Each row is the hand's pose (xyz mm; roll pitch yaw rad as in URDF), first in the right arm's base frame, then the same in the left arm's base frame.
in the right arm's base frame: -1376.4 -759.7 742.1 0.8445 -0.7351 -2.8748
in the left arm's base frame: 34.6 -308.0 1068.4 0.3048 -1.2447 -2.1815
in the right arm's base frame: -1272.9 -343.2 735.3 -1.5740 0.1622 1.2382
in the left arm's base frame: 25.6 117.8 1015.7 -0.9985 0.2942 1.5964
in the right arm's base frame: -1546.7 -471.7 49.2 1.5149 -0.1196 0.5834
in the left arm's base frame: -537.3 -128.5 585.8 1.8594 0.3448 0.8478
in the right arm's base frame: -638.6 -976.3 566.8 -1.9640 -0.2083 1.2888
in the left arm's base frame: 590.3 -394.5 515.5 -1.4069 -0.0464 1.4401
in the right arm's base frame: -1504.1 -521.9 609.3 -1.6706 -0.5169 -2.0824
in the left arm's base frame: -192.1 -113.7 1031.6 -2.3439 -0.6805 -1.4674
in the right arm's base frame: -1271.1 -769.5 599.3 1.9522 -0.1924 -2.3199
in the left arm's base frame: 46.3 -311.4 891.1 1.4522 -0.5326 -1.9125
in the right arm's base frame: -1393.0 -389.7 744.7 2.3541 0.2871 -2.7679
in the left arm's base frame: -57.5 50.2 1087.8 2.1266 -0.2422 -2.5490
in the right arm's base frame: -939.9 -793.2 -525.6 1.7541 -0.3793 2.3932
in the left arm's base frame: -279.5 -382.3 -233.4 2.2679 -0.7679 2.3289
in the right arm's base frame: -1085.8 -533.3 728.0 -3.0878 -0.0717 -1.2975
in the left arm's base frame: 215.6 -32.3 903.6 2.6482 0.1077 -1.0834
